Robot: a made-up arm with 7 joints.
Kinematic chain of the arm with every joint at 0, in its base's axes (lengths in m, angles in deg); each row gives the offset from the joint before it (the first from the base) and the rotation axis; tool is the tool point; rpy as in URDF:
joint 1: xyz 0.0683 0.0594 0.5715 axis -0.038 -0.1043 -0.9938
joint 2: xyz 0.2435 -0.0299 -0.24 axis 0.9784 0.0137 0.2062
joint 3: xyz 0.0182 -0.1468 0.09 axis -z
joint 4: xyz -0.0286 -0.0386 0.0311 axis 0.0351 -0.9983 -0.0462
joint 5: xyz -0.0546 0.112 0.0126 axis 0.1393 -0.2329 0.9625
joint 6: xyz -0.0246 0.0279 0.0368 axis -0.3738 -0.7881 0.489
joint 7: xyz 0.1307 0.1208 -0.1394 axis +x
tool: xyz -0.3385 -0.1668 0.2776 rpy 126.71 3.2 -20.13
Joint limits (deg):
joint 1: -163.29..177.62
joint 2: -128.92..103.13
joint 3: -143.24..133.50
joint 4: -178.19..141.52
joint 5: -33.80..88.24
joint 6: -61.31..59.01
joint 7: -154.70..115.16
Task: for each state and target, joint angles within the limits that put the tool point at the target. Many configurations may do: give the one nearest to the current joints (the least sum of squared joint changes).
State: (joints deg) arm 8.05 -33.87 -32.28 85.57 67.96 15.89 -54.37
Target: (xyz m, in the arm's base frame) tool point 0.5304 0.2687 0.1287
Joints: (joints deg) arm -27.46 -18.13 -43.14 118.16 66.30 39.94 -76.44
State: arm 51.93 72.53 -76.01 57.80 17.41 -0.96 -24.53
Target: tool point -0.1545 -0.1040 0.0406
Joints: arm 47.11 59.47 -51.61 58.45 2.81 -3.67 -29.37
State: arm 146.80 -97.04 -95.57 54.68 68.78 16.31 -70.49
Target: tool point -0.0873 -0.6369 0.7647
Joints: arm 143.78 -128.92 -126.05 -5.08 73.27 -14.33 -61.04
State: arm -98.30 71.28 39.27 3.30 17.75 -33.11 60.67
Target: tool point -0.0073 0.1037 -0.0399
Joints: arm -105.38 87.76 -0.22 10.10 42.54 -26.40 66.67
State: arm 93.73 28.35 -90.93 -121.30 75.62 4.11 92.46
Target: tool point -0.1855 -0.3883 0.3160
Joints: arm 69.50 8.17 -81.06 -110.06 84.08 21.99 62.12
